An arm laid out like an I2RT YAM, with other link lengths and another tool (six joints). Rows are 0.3 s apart.
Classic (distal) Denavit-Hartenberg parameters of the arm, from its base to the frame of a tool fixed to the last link. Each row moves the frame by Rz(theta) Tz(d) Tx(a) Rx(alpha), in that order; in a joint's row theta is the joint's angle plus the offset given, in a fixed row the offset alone. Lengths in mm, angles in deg.
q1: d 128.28; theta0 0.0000; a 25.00; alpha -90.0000
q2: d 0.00; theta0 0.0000; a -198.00; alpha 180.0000
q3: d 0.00; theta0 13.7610; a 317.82; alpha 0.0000
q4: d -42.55; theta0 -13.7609; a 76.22; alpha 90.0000
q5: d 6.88; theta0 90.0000; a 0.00; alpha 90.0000
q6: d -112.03; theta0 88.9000; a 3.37; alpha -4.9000
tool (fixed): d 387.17; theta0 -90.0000; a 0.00; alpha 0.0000
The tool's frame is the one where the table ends.
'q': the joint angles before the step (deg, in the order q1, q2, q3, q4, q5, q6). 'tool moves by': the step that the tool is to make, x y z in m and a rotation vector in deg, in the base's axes. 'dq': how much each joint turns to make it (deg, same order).
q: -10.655 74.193 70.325 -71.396 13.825 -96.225
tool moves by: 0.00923 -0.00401 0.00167 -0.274 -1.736 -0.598
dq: -0.394 0.001 0.022 1.684 -0.001 0.218
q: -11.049 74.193 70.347 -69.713 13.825 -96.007
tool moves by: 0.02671 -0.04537 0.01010 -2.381 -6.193 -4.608
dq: -5.507 0.024 0.002 6.885 0.481 -1.157
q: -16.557 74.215 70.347 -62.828 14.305 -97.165
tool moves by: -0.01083 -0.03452 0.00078 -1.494 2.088 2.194
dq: -5.530 0.045 0.001 0.502 -1.158 -8.153
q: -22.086 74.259 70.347 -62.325 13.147 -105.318
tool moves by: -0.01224 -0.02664 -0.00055 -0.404 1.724 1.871
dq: -5.028 -0.002 -0.003 0.066 -1.792 -6.907
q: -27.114 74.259 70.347 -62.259 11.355 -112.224
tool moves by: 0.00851 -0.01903 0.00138 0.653 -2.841 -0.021
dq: -3.889 0.219 -0.001 2.842 -3.410 -2.710
